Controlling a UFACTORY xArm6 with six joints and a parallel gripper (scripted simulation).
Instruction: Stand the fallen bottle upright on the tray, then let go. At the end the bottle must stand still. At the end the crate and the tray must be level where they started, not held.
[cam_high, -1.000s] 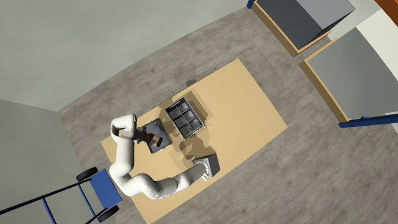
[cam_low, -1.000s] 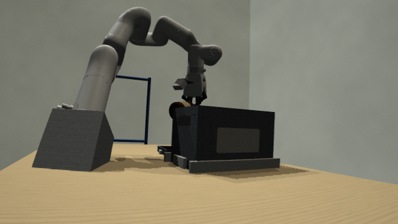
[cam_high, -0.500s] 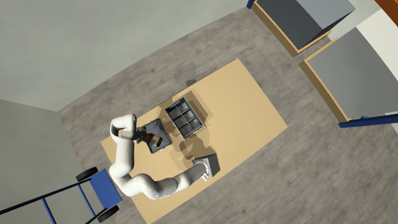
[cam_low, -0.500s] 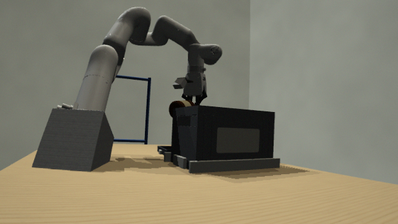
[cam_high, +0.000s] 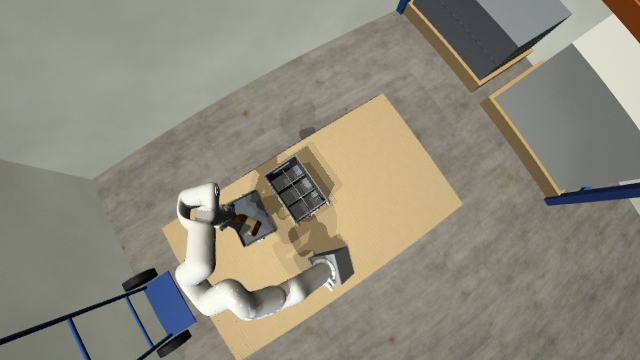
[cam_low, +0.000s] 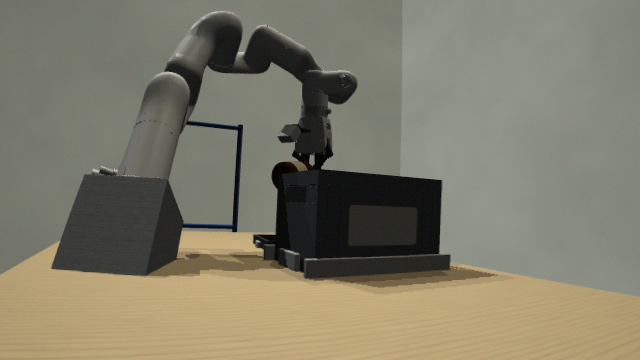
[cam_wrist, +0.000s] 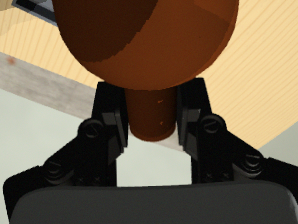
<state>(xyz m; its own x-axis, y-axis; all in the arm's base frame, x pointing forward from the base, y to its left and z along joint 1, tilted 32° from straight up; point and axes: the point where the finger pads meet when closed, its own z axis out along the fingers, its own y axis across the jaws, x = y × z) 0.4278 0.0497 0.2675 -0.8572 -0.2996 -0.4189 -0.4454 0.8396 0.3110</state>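
Right now the brown bottle is 5 cm behind my hand, 3 cm to the right of it and 1 cm below it. The rest, counted from my hand: dark tray 19 cm below, 3 cm to the right, 2 cm behind; then dark crate 32 cm to the right, 12 cm below, 7 cm behind.
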